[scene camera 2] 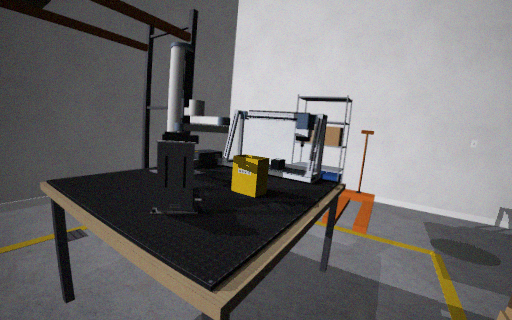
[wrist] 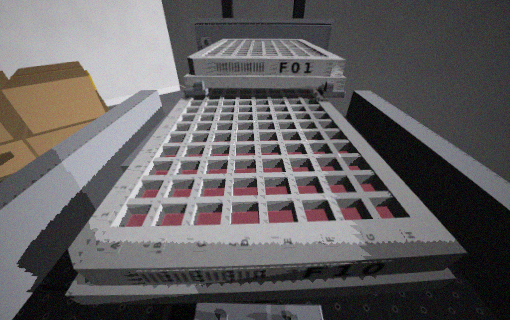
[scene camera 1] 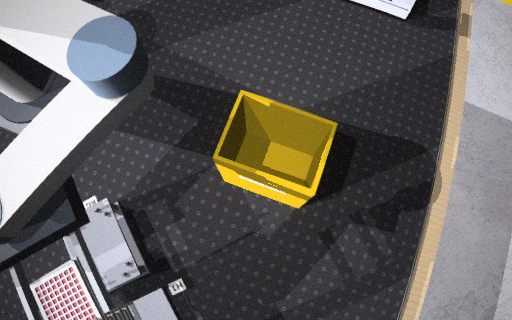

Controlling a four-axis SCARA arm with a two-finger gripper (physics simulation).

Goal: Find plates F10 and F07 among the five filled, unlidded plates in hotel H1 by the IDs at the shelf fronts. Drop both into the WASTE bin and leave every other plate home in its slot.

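Places are measured from the arm's base along level axes (x ahead, y left, z up), in metres.
Where they show: gripper, between the fingertips: [wrist: 255, 107]; arm's base, origin of its link: [scene camera 1: 35, 79].
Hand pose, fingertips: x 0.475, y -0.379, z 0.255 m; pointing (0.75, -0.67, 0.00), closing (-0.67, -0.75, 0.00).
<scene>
Things, the pixels of their centre, and the offset from my fingertips.
- plate F10, middle of its body: [wrist: 255, 134] [scene camera 1: 71, 311] 0.018 m back, 0.016 m left, 0.004 m down
- Plate F01, middle of its body: [wrist: 263, 55] 0.046 m ahead, 0.049 m right, 0.017 m up
- yellow WASTE bin, middle of its body: [scene camera 1: 273, 156] [scene camera 2: 250, 174] 0.171 m ahead, 0.353 m left, 0.142 m down
- H1 tag, middle of its body: [scene camera 1: 176, 286] 0.072 m ahead, 0.061 m left, 0.242 m down
- low grey block with pegs, middle of its body: [scene camera 1: 102, 248] 0.091 m back, 0.079 m left, 0.207 m down
My gripper [wrist: 255, 107] is shut on plate F10 [scene camera 1: 64, 294] [wrist: 260, 249], with one long grey finger along each side. The plate is level, unlidded, with pinkish-red wells, and its ID faces the wrist camera. Plate F01 [wrist: 265, 67] sits beyond and above it on a shelf with small side tabs, a gap away from the front of F10. The yellow WASTE bin [scene camera 1: 280, 180] [scene camera 2: 250, 177] stands upright on the table, with its visible floor bare. The H1 tag [scene camera 1: 176, 286] shows at the lower edge of scene camera 1. Plate F07 cannot be made out.
The white arm link [scene camera 1: 55, 132] [scene camera 2: 206, 120] reaches over the table left of the bin. A low grey block with pegs [scene camera 1: 111, 245] is beside the held plate. A gantry machine [scene camera 2: 318, 150] stands behind the bin. The wooden table edge [scene camera 1: 440, 180] [scene camera 2: 125, 254] bounds the work area.
</scene>
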